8 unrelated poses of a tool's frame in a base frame.
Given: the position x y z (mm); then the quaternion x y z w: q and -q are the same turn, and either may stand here.
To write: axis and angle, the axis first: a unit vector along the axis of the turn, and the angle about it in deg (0 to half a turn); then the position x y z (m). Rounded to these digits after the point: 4 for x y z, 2 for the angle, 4 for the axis.
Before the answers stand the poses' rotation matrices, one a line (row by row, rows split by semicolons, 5 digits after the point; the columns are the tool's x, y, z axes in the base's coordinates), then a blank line. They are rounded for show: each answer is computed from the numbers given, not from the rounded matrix.
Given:
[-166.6 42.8 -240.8 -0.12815 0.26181 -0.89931 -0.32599]
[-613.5 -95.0 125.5 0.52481 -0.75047 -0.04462 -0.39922]
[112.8 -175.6 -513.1 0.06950 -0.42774 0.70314 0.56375]
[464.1 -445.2 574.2 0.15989 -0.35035 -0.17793 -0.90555]
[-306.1 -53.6 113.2 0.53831 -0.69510 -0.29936 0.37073]
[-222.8 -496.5 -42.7 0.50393 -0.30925 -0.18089 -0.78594]
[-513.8 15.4 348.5 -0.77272 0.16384 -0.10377 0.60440]
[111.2 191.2 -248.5 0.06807 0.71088 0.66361 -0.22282]
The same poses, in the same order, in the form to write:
-0.75461 -0.65344 0.05980; 0.51923 -0.65037 -0.55445; 0.40119 -0.38735 0.83007
-0.13039 -0.82334 0.55237; -0.75208 0.44517 0.48600; -0.64604 -0.35206 -0.67726
-0.35472 -0.85224 -0.38454; 0.73333 0.00154 -0.67988; 0.58001 -0.52315 0.62442
0.69119 -0.43429 0.57763; 0.21022 0.88555 0.41426; -0.69142 -0.16490 0.70338
-0.14556 -0.52640 -0.83769; -0.97032 0.24121 0.01703; 0.19309 0.81531 -0.54589
0.74329 -0.59602 0.30379; -0.02734 0.42667 0.90399; -0.66841 -0.68023 0.30084
0.92478 -0.12777 0.35842; -0.37864 -0.21572 0.90005; -0.03768 -0.96806 -0.24787
-0.89144 0.39251 -0.22645; -0.19895 0.10999 0.97382; 0.40714 0.91315 -0.01996

[0.1356 -0.2769 0.9513 141.95 -0.1666 0.0428 -0.2408]
[-0.5724 0.8185 0.0487 132.94 -0.6135 -0.0950 0.1255]
[0.0841 -0.5179 0.8513 111.37 0.1128 -0.1756 -0.5131]
[-0.3769 0.8259 0.4194 50.20 0.4641 -0.4452 0.5742]
[0.5796 -0.7484 -0.3223 136.48 -0.3061 -0.0536 0.1132]
[-0.8150 0.5002 0.2926 76.38 -0.2228 -0.4965 -0.0427]
[-0.9699 0.2057 -0.1303 105.63 -0.5138 0.0154 0.3485]
[-0.0698 -0.7292 -0.6807 154.25 0.1112 0.1912 -0.2485]

